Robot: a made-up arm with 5 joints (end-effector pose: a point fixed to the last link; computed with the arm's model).
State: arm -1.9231 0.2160 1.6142 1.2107 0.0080
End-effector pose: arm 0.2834 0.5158 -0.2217 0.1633 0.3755 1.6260
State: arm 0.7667 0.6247 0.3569 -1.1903 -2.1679
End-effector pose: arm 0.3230 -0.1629 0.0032 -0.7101 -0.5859 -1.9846
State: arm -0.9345 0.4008 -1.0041 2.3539 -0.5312
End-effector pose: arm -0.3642 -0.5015 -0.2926 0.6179 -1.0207 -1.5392
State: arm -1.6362 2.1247 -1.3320 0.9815 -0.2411
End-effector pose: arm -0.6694 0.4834 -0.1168 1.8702 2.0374 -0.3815
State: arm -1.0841 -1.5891 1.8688 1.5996 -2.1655
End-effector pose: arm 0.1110 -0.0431 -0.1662 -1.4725 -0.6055 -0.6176
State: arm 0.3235 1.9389 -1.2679 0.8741 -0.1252
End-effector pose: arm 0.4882 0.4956 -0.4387 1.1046 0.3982 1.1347
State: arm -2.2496 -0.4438 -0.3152 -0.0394 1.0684
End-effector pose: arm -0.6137 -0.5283 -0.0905 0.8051 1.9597 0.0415
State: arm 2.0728 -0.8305 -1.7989 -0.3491 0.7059
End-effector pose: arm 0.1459 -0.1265 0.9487 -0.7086 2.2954 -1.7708
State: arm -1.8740 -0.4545 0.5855 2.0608 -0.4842
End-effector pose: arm 0.4302 -0.1742 0.1046 -0.1653 -0.0869 0.2179
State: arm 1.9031 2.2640 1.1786 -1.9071 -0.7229
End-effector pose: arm -0.3573 0.1980 0.4137 -1.1818 -1.9771 -1.6093
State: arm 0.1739 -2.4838 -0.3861 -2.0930 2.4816
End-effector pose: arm 0.4293 0.1158 -0.4598 1.0702 -1.9257 0.5086
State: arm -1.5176 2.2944 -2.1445 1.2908 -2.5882
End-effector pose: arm -0.3753 0.1665 0.0473 1.7828 -1.8964 0.4866
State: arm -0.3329 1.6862 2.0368 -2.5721 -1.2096
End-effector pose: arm -0.0195 -0.1648 0.3436 -1.6690 -0.3028 -1.7034
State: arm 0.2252 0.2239 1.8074 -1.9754 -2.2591
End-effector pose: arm -0.0623 -0.0631 0.0963 1.3973 0.5005 1.7703
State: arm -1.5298 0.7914 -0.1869 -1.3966 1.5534
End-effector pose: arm -0.8677 0.0091 -0.1265 -1.9985 -1.5937 -0.8662
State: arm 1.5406 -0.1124 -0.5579 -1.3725 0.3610
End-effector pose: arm 0.9297 -0.0995 0.1168 0.1378 -0.2277 0.9010
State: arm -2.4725 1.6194 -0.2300 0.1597 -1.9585
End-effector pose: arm -0.3812 0.2040 0.1223 -0.4171 2.6937 -0.3008
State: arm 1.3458 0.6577 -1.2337 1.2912 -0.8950
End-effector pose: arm 0.6569 -0.1600 0.2759 1.9475 -0.9814 0.2199
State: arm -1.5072 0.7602 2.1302 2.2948 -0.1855
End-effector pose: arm 0.0885 0.3187 0.6099 1.2280 -1.1114 1.7575
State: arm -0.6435 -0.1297 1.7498 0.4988 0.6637
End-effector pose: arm 0.6615 0.2752 -0.1343 -1.4641 0.7523 1.3809
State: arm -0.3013 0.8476 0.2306 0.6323 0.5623
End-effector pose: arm 0.7054 0.1671 0.0679 0.0710 -0.4683 1.4091
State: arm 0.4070 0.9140 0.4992 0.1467 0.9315
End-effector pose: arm 0.6214 0.3514 0.3697 -0.9490 -0.4330 1.6982
